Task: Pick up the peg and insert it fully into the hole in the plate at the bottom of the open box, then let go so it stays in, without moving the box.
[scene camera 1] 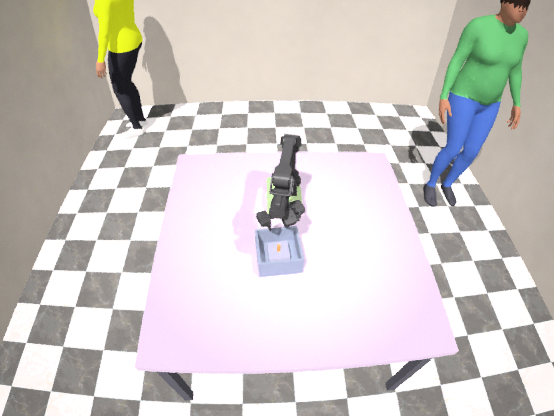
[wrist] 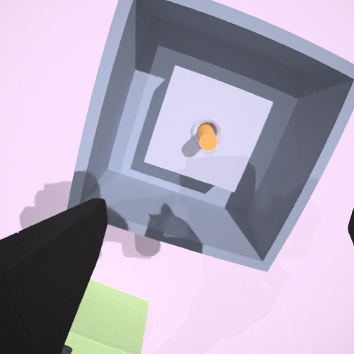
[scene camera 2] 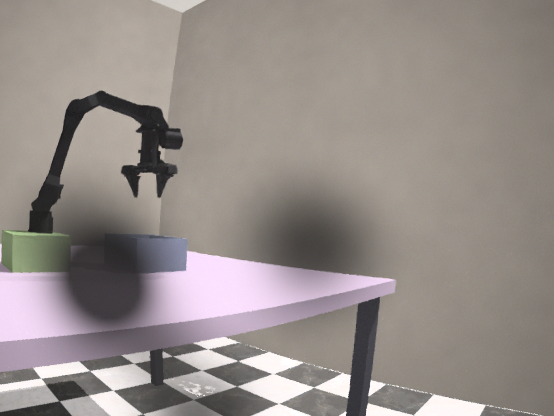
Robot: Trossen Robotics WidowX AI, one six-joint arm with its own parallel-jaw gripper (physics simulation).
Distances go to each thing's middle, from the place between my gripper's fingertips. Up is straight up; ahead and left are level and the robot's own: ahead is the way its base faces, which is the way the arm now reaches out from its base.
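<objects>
There is the blue-grey box (scene camera 2: 138,253), and my gripper is 170 mm above it. As for the pale plate (wrist: 237,116), it is 180 mm below my hand.
</objects>
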